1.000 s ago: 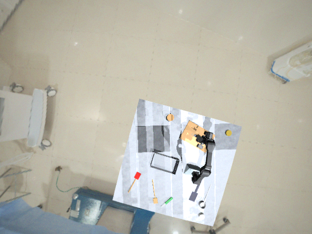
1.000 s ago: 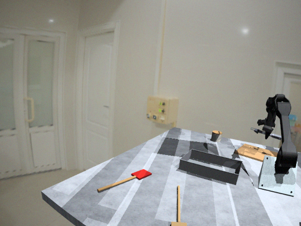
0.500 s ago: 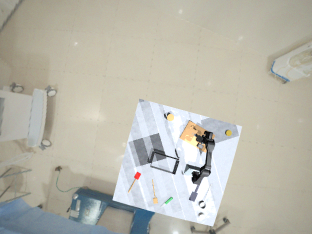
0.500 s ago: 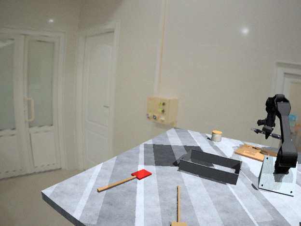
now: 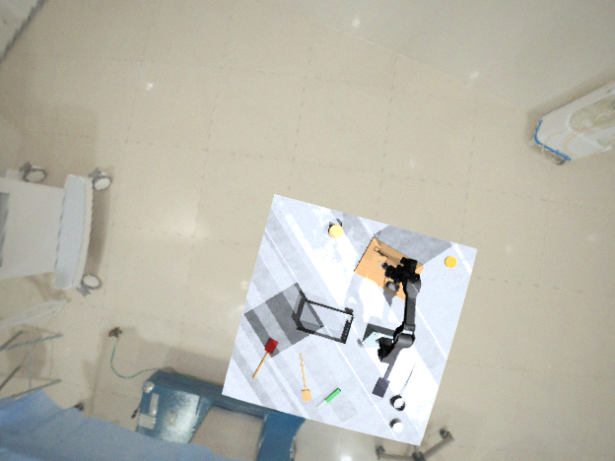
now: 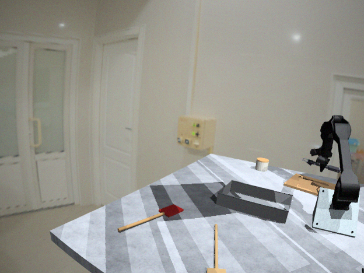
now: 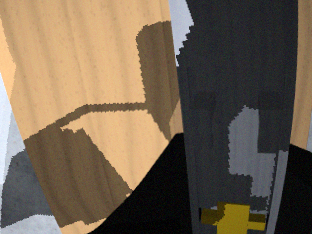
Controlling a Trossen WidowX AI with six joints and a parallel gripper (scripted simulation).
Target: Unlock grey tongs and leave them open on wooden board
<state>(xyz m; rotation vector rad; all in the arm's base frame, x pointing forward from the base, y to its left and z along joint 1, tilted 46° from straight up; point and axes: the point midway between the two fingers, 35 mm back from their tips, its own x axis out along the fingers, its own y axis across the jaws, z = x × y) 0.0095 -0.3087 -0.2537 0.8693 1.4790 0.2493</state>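
Now: the wooden board 90 mm below my gripper tip and 10 mm to the left of it. The rest, counted from my gripper tip: yellow disc: 380 mm behind, 90 mm to the right, 90 mm below; cork-lidded jar: 350 mm ahead, 170 mm to the right, 70 mm below; yellow lock piece: 40 mm above, 10 mm to the left.
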